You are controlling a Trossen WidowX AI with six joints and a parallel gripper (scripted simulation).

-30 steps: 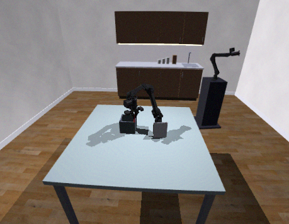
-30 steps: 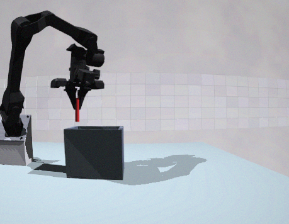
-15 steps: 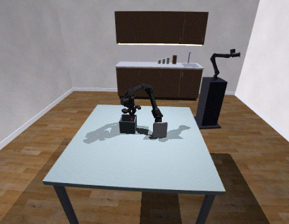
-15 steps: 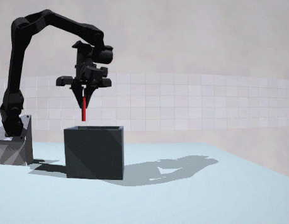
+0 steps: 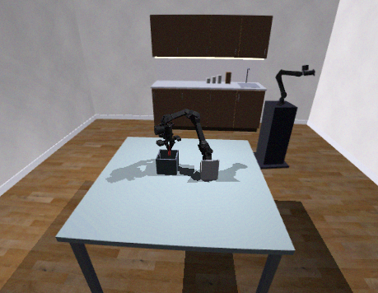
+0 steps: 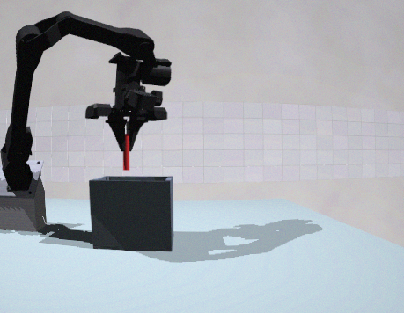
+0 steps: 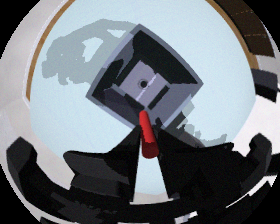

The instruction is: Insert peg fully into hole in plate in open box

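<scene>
Right now the grey plate is 180 mm below my hand, 40 mm to the right of it and 20 mm ahead of it. Round my hand: red peg (40 mm below).
</scene>
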